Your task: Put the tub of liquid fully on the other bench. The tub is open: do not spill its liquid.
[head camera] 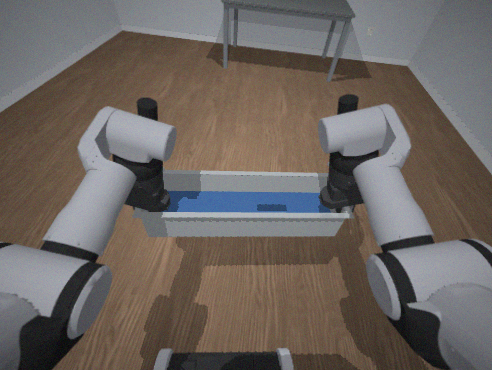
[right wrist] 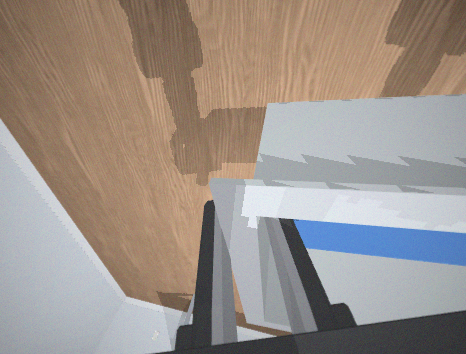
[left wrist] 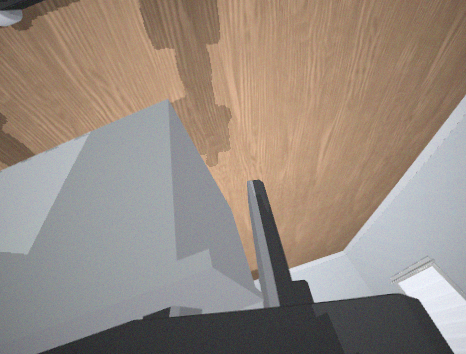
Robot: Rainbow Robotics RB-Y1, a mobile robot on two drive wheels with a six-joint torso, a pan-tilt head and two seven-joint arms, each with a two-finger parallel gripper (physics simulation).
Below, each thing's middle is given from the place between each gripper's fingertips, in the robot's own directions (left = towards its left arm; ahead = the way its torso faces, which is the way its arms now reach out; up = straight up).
My right hand is 40 mm short of the white tub (right wrist: 367,182), 260 mm to the right of it and 30 mm above it.
My left gripper is now 30 mm short of the white tub and 260 mm to the left of it.
